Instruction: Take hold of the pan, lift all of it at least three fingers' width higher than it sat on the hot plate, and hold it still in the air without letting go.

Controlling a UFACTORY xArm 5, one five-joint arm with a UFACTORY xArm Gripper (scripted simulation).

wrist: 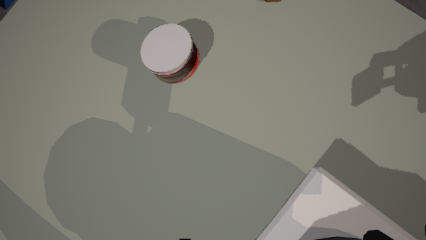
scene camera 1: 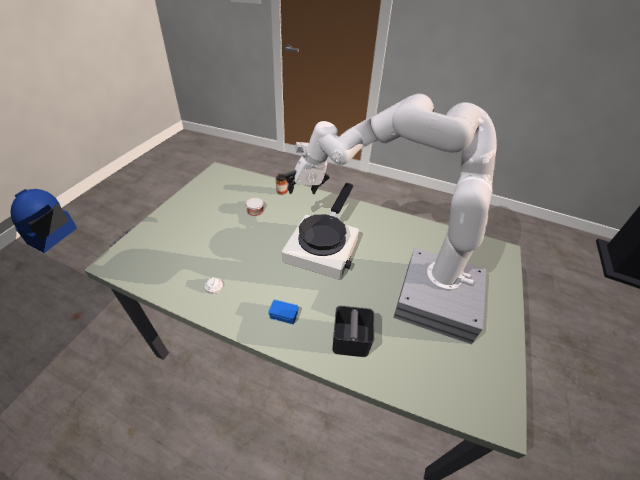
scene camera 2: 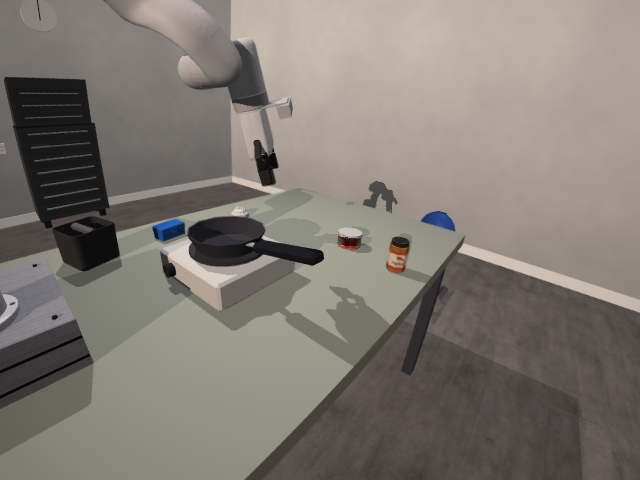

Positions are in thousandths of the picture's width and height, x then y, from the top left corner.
Labels:
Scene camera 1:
black pan: 502,484
black bin: 546,668
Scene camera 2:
my gripper: 424,368
black pan: 352,495
black bin: 149,516

